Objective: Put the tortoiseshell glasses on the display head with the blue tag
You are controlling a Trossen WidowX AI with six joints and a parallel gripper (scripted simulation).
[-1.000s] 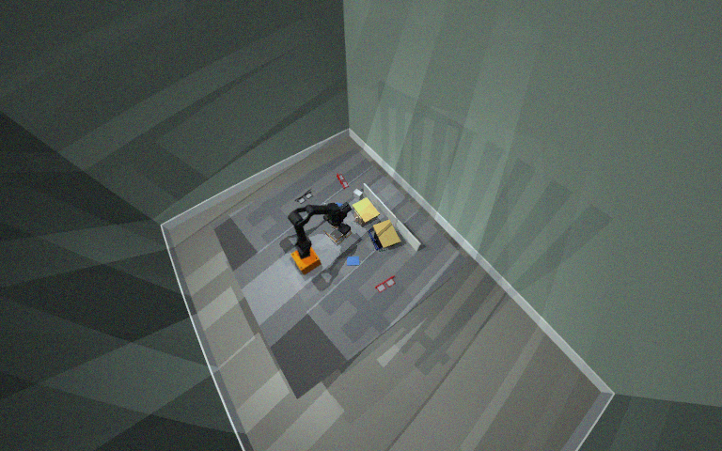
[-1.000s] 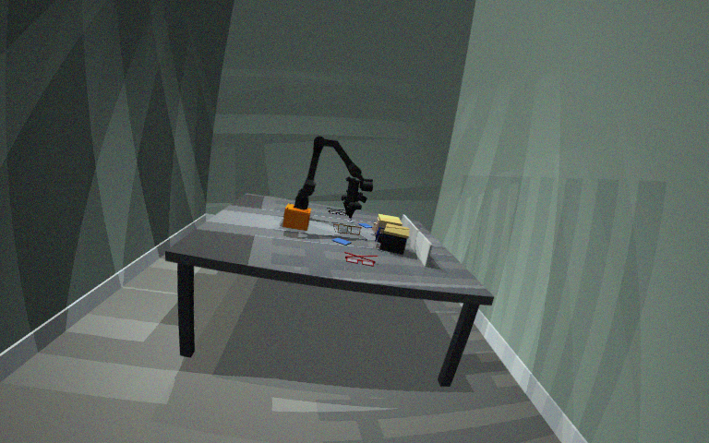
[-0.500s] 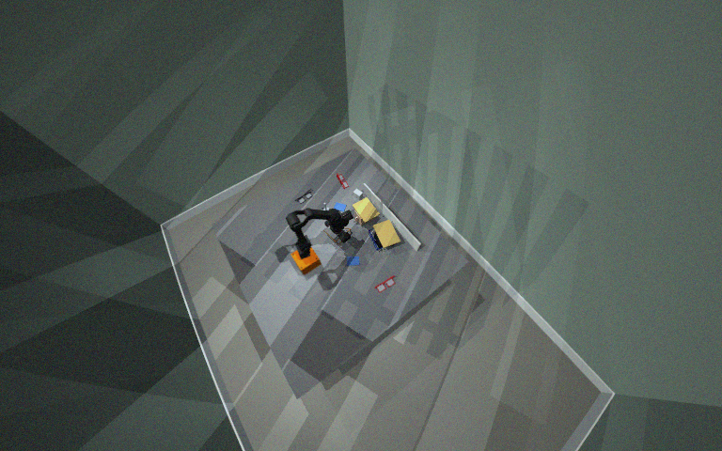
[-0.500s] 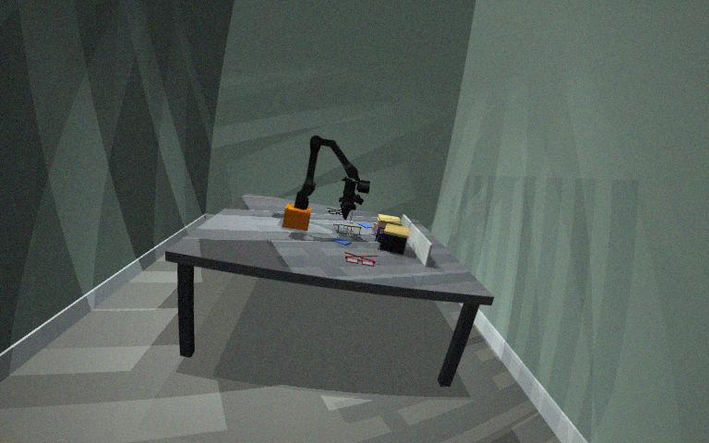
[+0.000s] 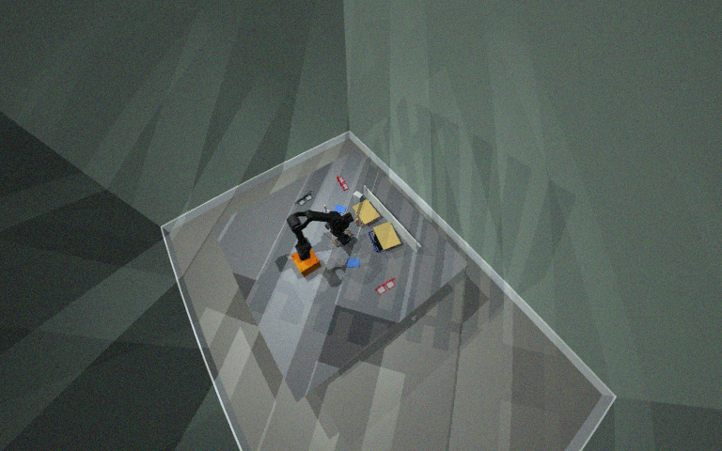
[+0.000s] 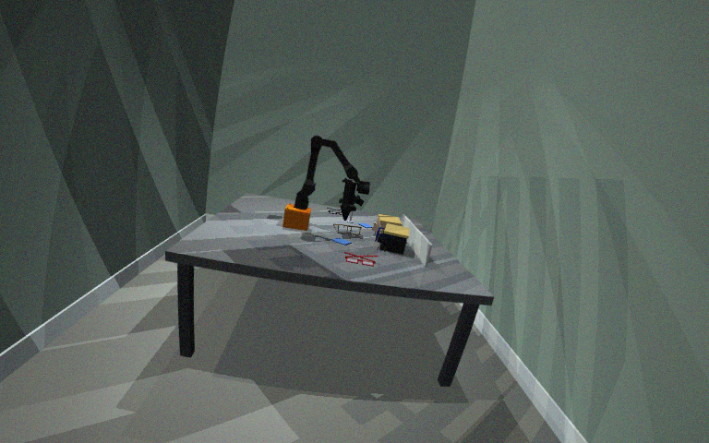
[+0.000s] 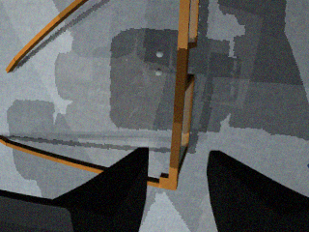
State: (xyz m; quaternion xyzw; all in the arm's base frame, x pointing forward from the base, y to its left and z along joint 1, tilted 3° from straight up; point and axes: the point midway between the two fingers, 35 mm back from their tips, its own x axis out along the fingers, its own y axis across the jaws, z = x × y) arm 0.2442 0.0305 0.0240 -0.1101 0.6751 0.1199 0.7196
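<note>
My gripper tip is 27 cm to the right of the thin grey post and 5 cm above it. Round my gripper tip: white upright panel: 38 cm ahead, 2 cm below, 1 cm to the left; then display head: 21 cm ahead, 9 cm to the left, 2 cm below.
</note>
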